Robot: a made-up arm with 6 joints.
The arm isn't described. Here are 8 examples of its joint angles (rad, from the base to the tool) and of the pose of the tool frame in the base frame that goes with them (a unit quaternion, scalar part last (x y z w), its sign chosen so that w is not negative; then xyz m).
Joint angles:
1: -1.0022 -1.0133 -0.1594 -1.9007 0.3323 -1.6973
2: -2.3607 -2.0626 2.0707 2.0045 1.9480 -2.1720
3: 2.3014 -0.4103 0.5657 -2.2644 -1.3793 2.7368
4: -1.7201 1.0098 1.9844 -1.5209 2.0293 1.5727
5: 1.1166 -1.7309 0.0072 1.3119 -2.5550 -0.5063
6: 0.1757 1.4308 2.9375 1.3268 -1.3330 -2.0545
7: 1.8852 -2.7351 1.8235 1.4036 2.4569 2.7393
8: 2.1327 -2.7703 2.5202 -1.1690 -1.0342 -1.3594
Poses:
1: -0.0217 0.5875 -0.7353 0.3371 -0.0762 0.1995 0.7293
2: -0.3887 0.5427 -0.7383 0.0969 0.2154 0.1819 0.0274
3: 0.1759 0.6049 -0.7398 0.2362 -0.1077 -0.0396 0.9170
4: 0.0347 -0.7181 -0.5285 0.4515 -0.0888 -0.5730 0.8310
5: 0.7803 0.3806 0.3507 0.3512 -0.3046 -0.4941 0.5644
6: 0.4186 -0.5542 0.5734 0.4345 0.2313 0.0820 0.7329
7: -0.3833 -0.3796 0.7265 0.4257 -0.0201 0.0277 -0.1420
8: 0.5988 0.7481 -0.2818 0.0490 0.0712 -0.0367 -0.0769
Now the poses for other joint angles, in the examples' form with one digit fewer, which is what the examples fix.
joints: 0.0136 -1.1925 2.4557 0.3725 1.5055 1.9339
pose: -0.369 0.844 0.329 0.206 -0.548 -0.135 0.479
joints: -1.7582 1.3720 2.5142 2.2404 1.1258 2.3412
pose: 0.516 -0.243 0.470 0.673 -0.008 -0.341 0.809
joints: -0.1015 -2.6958 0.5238 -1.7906 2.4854 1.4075
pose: -0.374 0.704 -0.573 0.192 -0.398 0.086 0.191
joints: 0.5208 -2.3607 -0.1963 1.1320 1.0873 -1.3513
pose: -0.695 -0.317 0.556 0.329 -0.394 -0.270 0.228
